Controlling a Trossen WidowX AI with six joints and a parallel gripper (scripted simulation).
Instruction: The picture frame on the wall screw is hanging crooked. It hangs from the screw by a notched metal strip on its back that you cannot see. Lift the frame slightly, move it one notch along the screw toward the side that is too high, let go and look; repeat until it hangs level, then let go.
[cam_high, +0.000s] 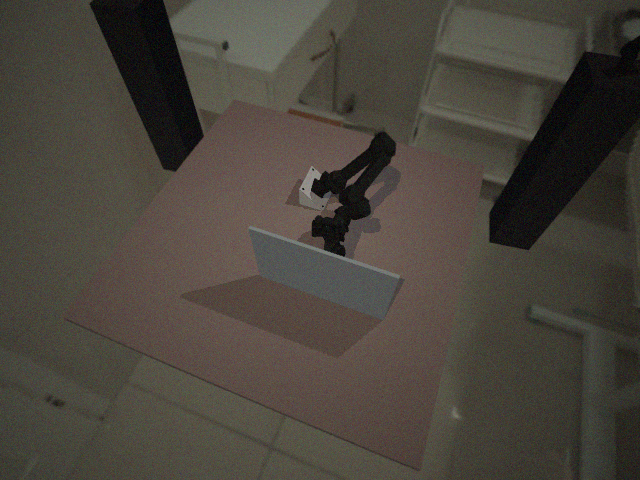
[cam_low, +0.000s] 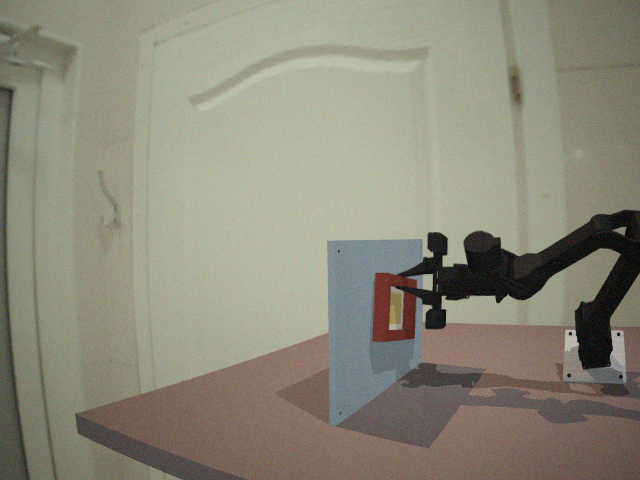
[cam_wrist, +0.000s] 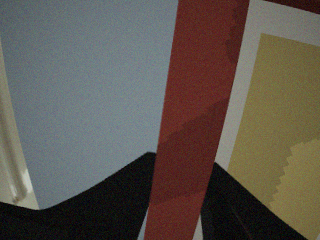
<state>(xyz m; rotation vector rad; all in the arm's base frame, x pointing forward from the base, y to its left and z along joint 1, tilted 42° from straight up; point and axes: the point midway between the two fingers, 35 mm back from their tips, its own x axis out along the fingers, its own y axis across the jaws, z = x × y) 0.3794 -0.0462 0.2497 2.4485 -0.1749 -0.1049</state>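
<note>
Right now my gripper tip is 50 mm above the red picture frame, 10 mm to the right of it and 10 mm short of it. The rest, counted from my gripper tip: wall panel: 70 mm below, 20 mm ahead, 10 mm to the right.
</note>
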